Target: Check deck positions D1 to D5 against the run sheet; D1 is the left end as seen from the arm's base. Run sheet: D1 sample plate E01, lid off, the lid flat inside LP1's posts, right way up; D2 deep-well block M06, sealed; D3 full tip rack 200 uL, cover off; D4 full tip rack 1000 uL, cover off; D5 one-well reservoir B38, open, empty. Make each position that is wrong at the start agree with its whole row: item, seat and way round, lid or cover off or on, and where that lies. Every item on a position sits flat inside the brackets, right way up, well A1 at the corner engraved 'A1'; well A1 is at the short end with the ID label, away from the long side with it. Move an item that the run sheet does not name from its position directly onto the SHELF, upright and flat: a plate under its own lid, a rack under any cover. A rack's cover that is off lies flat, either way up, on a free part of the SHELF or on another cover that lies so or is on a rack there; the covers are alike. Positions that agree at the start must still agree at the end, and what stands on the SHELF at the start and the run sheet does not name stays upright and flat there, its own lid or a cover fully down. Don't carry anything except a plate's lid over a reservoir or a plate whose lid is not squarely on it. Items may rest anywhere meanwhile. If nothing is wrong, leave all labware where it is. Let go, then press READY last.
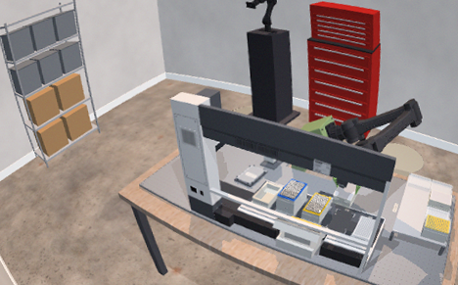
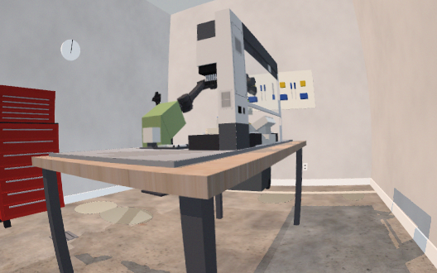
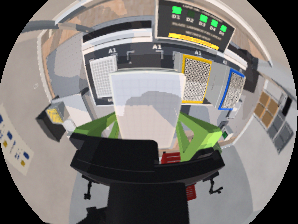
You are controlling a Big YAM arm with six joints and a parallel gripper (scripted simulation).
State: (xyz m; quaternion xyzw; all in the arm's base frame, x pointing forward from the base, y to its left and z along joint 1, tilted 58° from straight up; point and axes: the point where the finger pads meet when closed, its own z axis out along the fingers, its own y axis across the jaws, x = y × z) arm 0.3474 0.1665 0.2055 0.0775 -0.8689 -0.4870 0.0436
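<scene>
Now: the yellow-framed tip rack 11 cm to the right of my hand, 11 cm below it and 5 cm ahead of it. Also, from my hand: sample plate 15 cm below, 13 cm to the left, 1 cm ahead; then deep-well block 1 cm below; then blue-framed tip rack 23 cm to the right, 9 cm below, 6 cm ahead.
</scene>
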